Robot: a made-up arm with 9 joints. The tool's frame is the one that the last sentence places.
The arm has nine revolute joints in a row. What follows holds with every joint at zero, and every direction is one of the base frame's.
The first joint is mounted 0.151 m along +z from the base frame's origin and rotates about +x.
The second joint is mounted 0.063 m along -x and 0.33 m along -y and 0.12 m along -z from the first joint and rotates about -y.
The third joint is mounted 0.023 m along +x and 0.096 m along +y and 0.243 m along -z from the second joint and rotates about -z.
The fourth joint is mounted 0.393 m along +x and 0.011 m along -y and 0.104 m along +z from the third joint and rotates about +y.
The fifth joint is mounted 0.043 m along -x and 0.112 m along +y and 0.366 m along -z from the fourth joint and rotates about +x.
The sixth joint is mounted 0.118 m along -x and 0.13 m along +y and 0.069 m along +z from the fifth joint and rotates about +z.
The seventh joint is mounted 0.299 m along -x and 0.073 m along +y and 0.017 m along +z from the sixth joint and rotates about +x.
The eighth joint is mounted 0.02 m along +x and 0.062 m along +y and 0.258 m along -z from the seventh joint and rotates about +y.
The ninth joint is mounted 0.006 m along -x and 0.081 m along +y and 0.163 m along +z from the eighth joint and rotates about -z.
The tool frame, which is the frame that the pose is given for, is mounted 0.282 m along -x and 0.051 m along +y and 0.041 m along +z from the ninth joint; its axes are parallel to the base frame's.
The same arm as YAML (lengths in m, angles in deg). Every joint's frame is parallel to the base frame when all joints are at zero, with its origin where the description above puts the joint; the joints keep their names.
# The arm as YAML. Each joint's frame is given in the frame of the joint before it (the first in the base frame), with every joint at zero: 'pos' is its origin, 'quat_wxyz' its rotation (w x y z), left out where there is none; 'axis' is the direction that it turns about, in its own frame. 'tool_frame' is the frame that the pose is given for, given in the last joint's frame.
length_unit: m
angle_unit: deg
joints:
  - joint: joint 1
    pos: [0.0, 0.0, 0.151]
    axis: [1.0, 0.0, 0.0]
  - joint: joint 2
    pos: [-0.063, -0.33, -0.12]
    axis: [0.0, -1.0, 0.0]
  - joint: joint 3
    pos: [0.023, 0.096, -0.243]
    axis: [0.0, 0.0, -1.0]
  - joint: joint 4
    pos: [0.393, -0.011, 0.104]
    axis: [0.0, 1.0, 0.0]
  - joint: joint 5
    pos: [-0.043, 0.112, -0.366]
    axis: [1.0, 0.0, 0.0]
  - joint: joint 6
    pos: [-0.118, 0.13, 0.069]
    axis: [0.0, 0.0, 1.0]
  - joint: joint 7
    pos: [-0.299, 0.073, 0.017]
    axis: [1.0, 0.0, 0.0]
  - joint: joint 8
    pos: [0.02, 0.062, -0.258]
    axis: [0.0, 1.0, 0.0]
  - joint: joint 9
    pos: [-0.006, 0.081, 0.163]
    axis: [0.0, 0.0, -1.0]
tool_frame:
  pos: [-0.282, 0.051, 0.041]

